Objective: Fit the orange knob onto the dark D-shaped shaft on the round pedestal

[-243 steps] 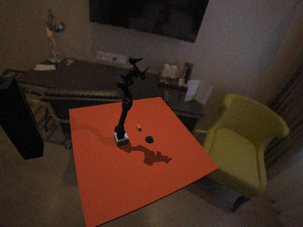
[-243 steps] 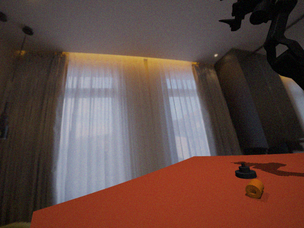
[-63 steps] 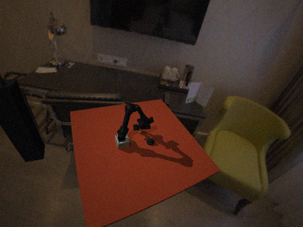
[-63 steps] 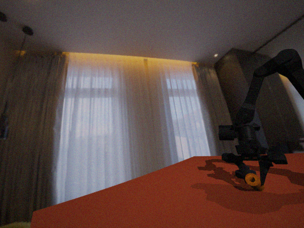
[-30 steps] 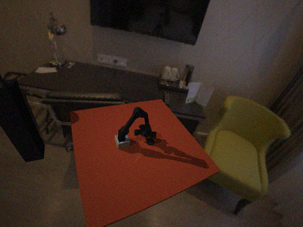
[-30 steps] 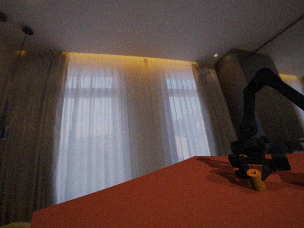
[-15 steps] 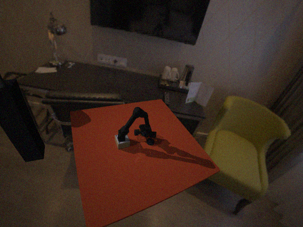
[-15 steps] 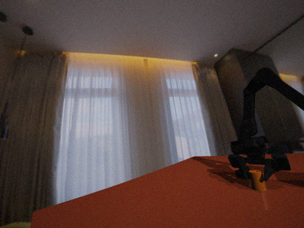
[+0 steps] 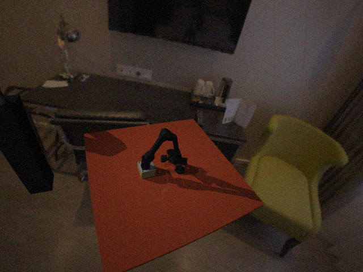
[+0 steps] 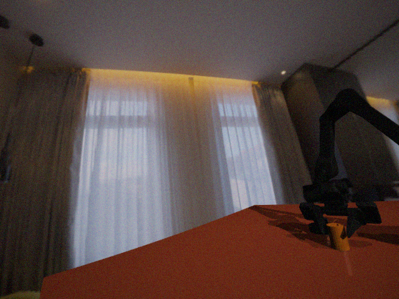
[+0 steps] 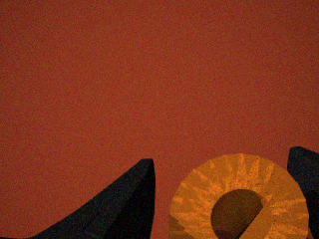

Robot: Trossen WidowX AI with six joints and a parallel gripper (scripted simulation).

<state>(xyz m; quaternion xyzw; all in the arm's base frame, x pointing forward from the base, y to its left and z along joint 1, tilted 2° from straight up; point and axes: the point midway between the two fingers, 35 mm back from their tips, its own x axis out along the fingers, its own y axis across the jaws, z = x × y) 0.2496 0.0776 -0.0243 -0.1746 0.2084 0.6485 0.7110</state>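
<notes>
Now: the orange knob 30 mm to the right of my gripper tip and 10 mm below it. From my gripper tip the other things lie so: round dark pedestal 160 mm to the right, 60 mm ahead, 10 mm below.
</notes>
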